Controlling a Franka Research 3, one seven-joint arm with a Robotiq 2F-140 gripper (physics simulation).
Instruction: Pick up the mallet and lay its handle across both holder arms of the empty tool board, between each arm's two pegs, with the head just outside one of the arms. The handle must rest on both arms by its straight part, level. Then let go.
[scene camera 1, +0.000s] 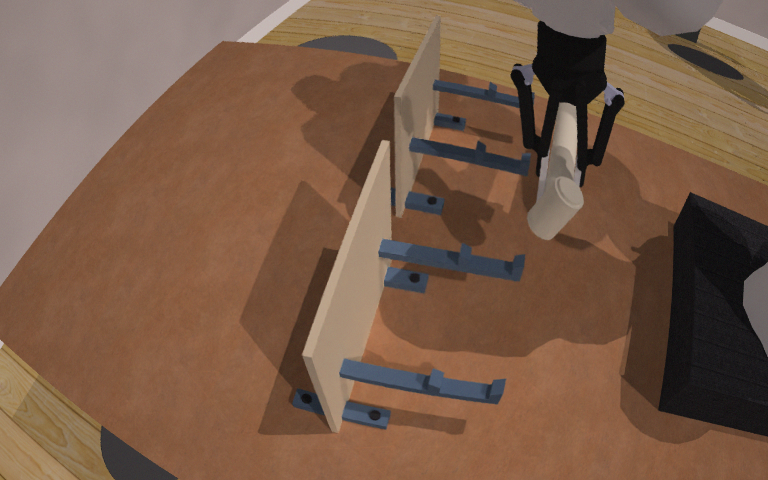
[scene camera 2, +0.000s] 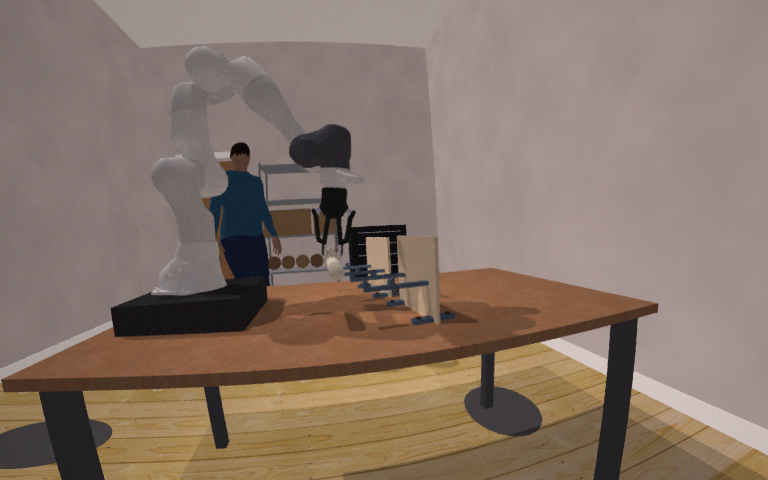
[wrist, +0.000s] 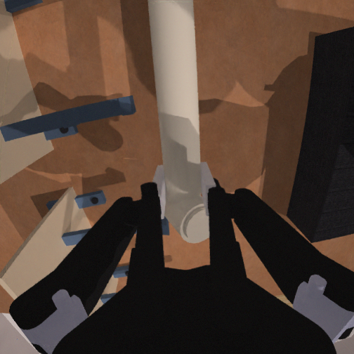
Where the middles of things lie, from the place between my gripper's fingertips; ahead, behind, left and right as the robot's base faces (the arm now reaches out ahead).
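I find my gripper 20 mm below the pale mallet (scene camera 1: 562, 199), and it is also 20 mm short of the mallet and 80 mm to the left of it.
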